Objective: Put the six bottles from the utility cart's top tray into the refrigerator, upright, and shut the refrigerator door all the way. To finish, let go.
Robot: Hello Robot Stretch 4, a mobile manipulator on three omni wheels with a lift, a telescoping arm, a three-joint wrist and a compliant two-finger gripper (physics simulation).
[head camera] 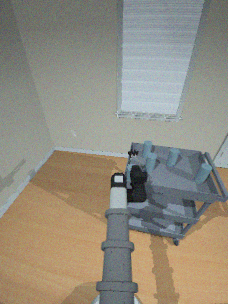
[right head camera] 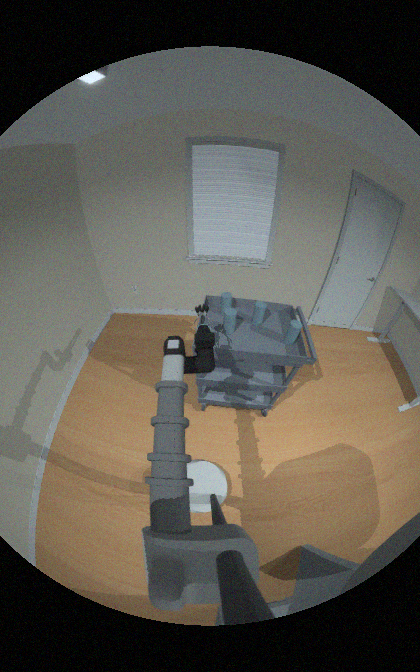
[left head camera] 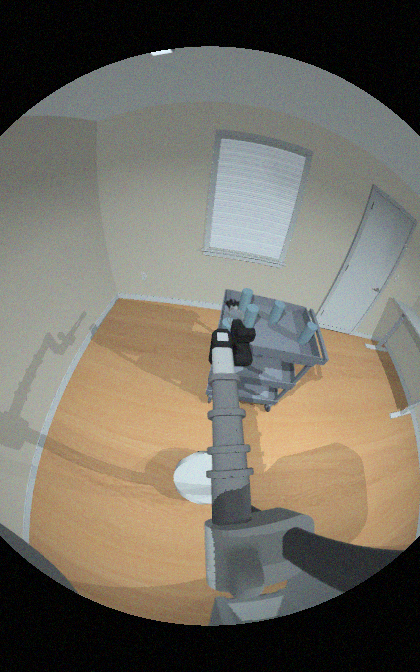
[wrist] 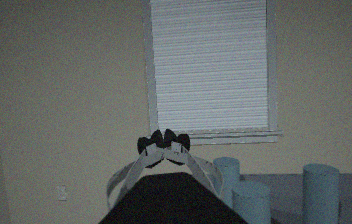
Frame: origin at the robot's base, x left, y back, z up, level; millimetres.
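Where they show: gripper, fingertip midpoint: point(head camera: 132, 150) point(right head camera: 201, 305) point(left head camera: 231, 299) point(wrist: 163, 141); robot's base, origin of the base link: point(right head camera: 198, 484) point(left head camera: 201, 476).
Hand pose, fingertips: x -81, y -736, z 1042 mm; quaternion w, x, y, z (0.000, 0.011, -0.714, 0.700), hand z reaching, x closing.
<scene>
Things, the pixels of their top centre, and the offset from my fingertips. "spot": a spot on its surface instead.
- grey utility cart, surface spot: point(right head camera: 265, 357) point(left head camera: 283, 354) spot: dx -319, dy +124, dz -241 mm
- blue bottle, middle of its top: point(left head camera: 228, 321) point(head camera: 132, 167) dx -9, dy +7, dz -132 mm
My gripper point(head camera: 133, 153) point(left head camera: 232, 303) point(right head camera: 201, 309) point(wrist: 163, 141) is shut and empty, its fingertips together, raised above the left end of the grey utility cart point(head camera: 172, 190) point(left head camera: 280, 355) point(right head camera: 265, 357). A blue bottle point(head camera: 128, 171) point(left head camera: 226, 324) shows partly at the cart's near left, mostly hidden by the wrist. Four more blue bottles stand upright on the top tray: a back-left one point(head camera: 147, 148) point(left head camera: 246, 299) point(right head camera: 226, 302) point(wrist: 227, 172), one in front of it point(head camera: 150, 162) point(left head camera: 251, 316) point(right head camera: 230, 320) point(wrist: 252, 202), a middle one point(head camera: 173, 157) point(left head camera: 277, 312) point(right head camera: 259, 312) point(wrist: 321, 192) and a right one point(head camera: 203, 173) point(left head camera: 308, 333) point(right head camera: 293, 332). No refrigerator is recognizable.
The cart's handle is at its right end. A wall with a window point(head camera: 157, 55) point(left head camera: 257, 200) point(right head camera: 235, 200) point(wrist: 210, 65) is behind the cart. A closed room door point(left head camera: 367, 260) point(right head camera: 350, 250) is at the back right. A grey panel point(left head camera: 407, 345) stands at the right edge.
</scene>
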